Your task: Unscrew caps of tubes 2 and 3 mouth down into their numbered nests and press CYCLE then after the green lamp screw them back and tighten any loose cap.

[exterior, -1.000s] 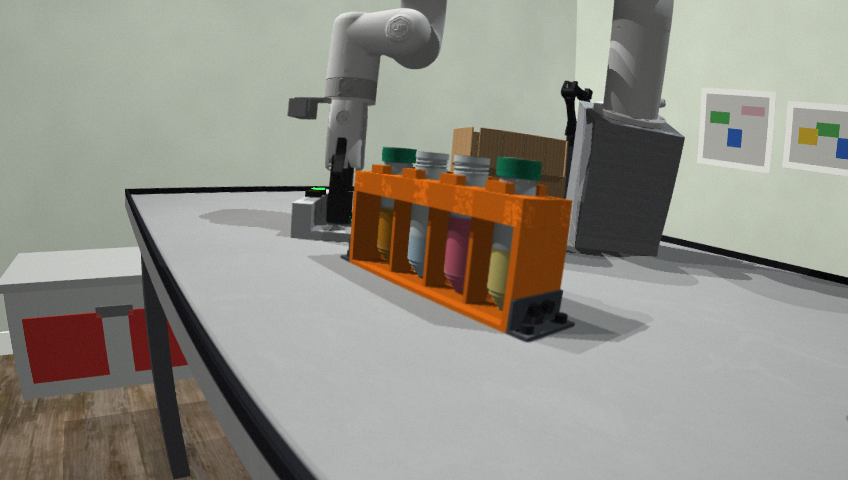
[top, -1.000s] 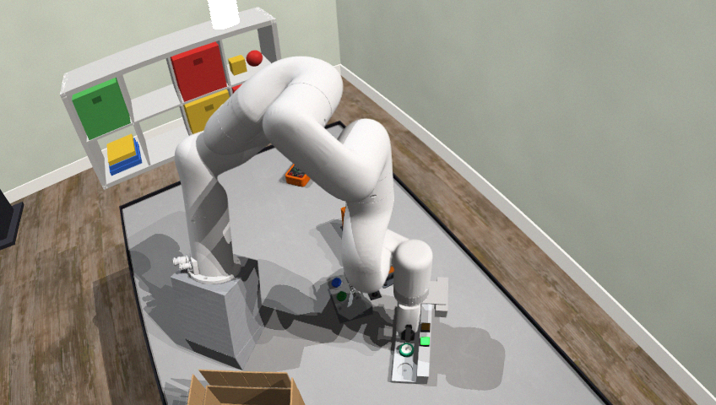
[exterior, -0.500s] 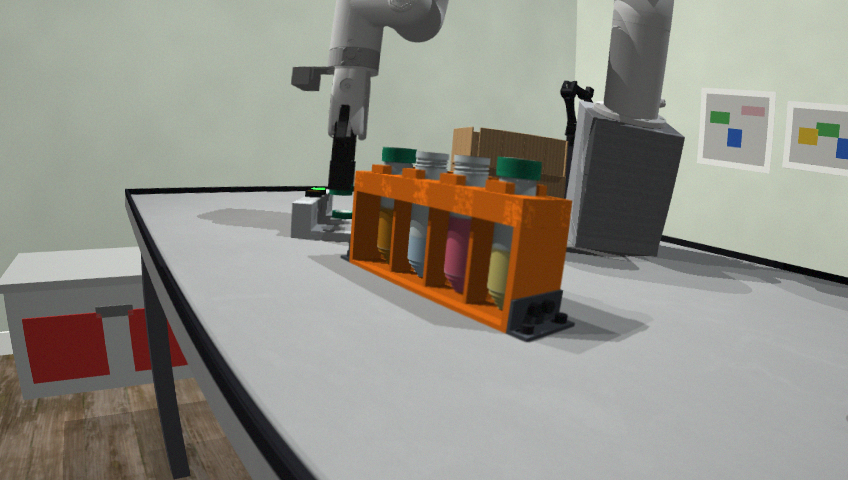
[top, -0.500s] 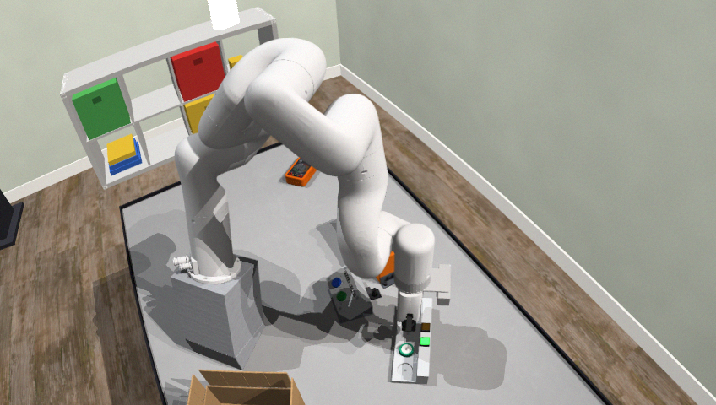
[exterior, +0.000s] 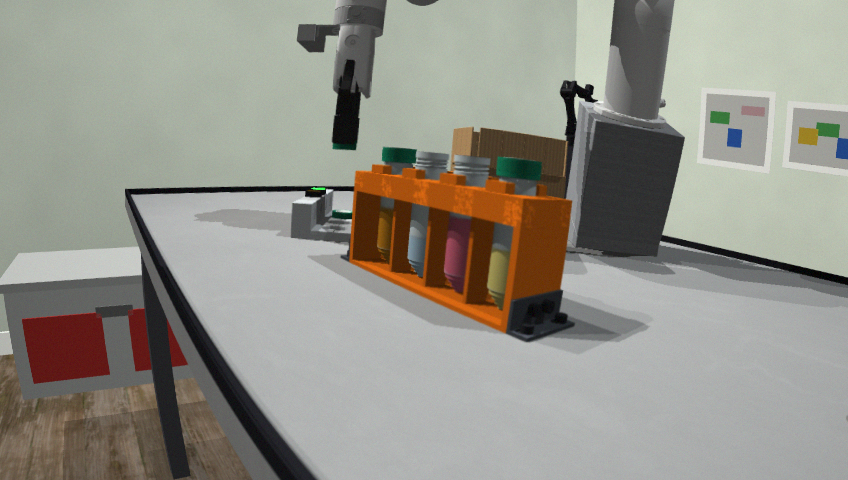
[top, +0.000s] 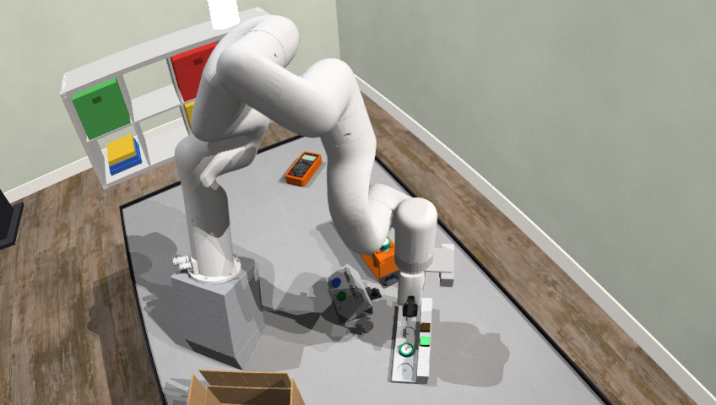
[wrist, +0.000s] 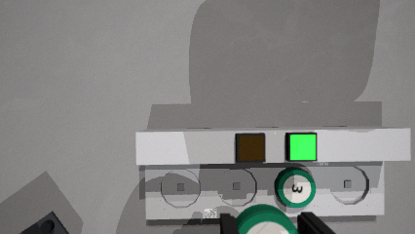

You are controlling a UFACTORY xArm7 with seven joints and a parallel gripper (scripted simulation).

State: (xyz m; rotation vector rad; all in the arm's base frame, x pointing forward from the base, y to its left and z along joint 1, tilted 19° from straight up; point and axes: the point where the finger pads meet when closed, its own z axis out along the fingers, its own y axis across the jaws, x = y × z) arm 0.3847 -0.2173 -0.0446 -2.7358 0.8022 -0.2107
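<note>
Now: hand 40 mm short of the cap 4, 210 mm to the right of it and 30 mm above it. From my hand the other things lie so: green ready key: 110 mm behind, 140 mm to the left, 80 mm below; cap 2: 20 mm below; cap 3: 30 mm behind, 40 mm to the right, 130 mm below.
</note>
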